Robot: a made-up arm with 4 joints. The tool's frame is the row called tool.
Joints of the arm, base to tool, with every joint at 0 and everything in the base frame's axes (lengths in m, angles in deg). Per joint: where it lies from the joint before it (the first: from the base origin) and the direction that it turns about. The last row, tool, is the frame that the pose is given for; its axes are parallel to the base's.
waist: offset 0 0 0.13 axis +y
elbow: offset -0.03 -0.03 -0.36 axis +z
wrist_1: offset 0 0.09 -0.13 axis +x
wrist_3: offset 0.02 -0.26 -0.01 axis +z
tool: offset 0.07 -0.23 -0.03
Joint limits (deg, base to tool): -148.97..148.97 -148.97..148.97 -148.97..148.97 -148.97..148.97
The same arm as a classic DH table. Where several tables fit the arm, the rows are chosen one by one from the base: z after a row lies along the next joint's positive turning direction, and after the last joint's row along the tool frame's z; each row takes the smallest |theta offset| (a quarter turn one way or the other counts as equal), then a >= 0, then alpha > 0; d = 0 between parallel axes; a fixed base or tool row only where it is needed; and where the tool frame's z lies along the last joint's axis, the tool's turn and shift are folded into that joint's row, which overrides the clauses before.
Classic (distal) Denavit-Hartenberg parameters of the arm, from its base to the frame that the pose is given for. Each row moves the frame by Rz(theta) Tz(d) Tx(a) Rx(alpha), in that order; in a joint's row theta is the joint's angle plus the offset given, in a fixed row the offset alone. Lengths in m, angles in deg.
base (fixed): a 0.0000; alpha -90.00; d 0.1300; theta0 0.00
waist: a -0.0300; alpha 90.00; d -0.0300; theta0 0.00
elbow: a 0.0900; alpha 90.00; d -0.4900; theta0 90.00
wrist_1: a -0.2600; alpha -90.00; d 0.0200; theta0 0.00
wrist_3: a -0.2404; alpha 0.00; d 0.0000; theta0 16.93
tool (fixed): a 0.0000; alpha 0.00; d -0.0400; theta0 -106.93
Joint limits (deg, base to tool): -148.97..148.97 -148.97..148.97 -148.97..148.97 -148.97..148.97

